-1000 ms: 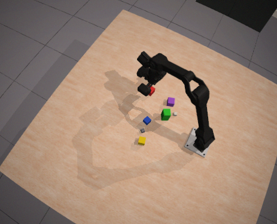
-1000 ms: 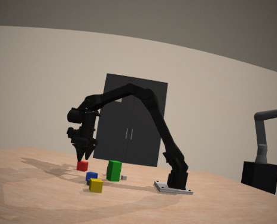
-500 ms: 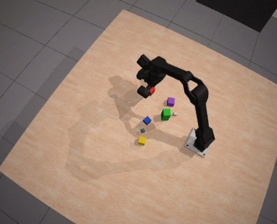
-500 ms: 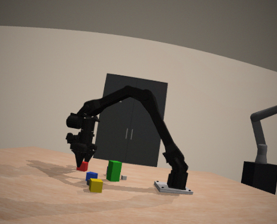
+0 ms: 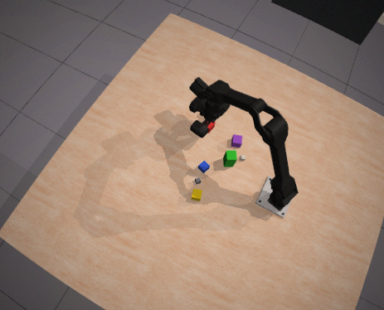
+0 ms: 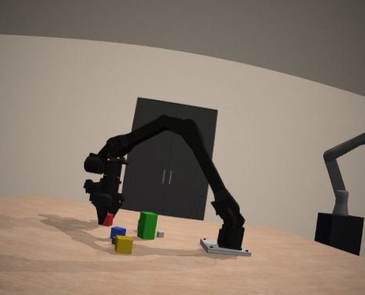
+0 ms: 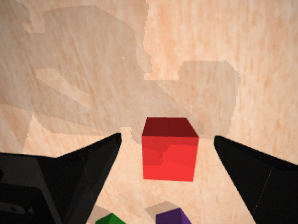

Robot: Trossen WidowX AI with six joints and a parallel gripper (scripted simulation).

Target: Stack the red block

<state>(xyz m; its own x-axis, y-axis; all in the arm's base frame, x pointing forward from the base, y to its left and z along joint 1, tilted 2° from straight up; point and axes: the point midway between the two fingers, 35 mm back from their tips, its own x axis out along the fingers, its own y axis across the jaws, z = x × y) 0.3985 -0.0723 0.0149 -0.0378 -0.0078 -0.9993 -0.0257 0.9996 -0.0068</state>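
My gripper tip is now 160 mm past the green block, 70 mm to the right of it and 10 mm below it. Round my gripper tip: blue block: 150 mm to the left, 100 mm behind, 10 mm above; then red block: 10 mm above; then purple block: 130 mm behind, 20 mm to the right, 10 mm above.
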